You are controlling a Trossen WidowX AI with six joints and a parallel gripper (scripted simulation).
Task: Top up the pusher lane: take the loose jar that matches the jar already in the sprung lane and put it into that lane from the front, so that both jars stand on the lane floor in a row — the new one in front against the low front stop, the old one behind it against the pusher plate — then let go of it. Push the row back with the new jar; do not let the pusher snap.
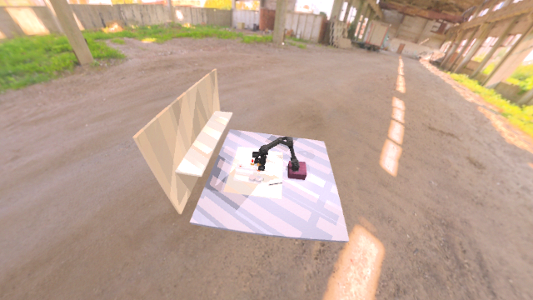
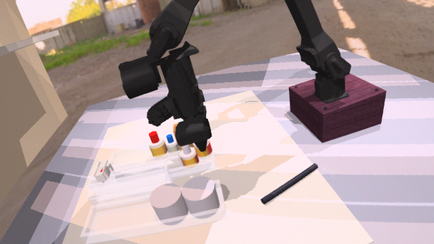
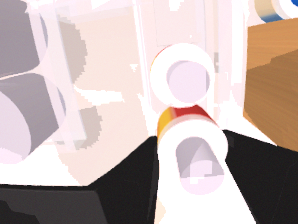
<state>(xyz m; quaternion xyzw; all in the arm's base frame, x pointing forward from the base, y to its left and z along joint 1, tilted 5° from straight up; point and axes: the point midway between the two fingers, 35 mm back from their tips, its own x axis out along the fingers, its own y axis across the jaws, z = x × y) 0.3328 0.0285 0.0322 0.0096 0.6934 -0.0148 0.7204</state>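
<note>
Right now the clear lane is 150 mm ahead of my gripper tip, 20 mm to the left of it and 30 mm below it. Also, from my gripper tip: white pusher plate (140 mm ahead, 30 mm to the left); black rod (150 mm behind, 130 mm to the left, 50 mm below).
</note>
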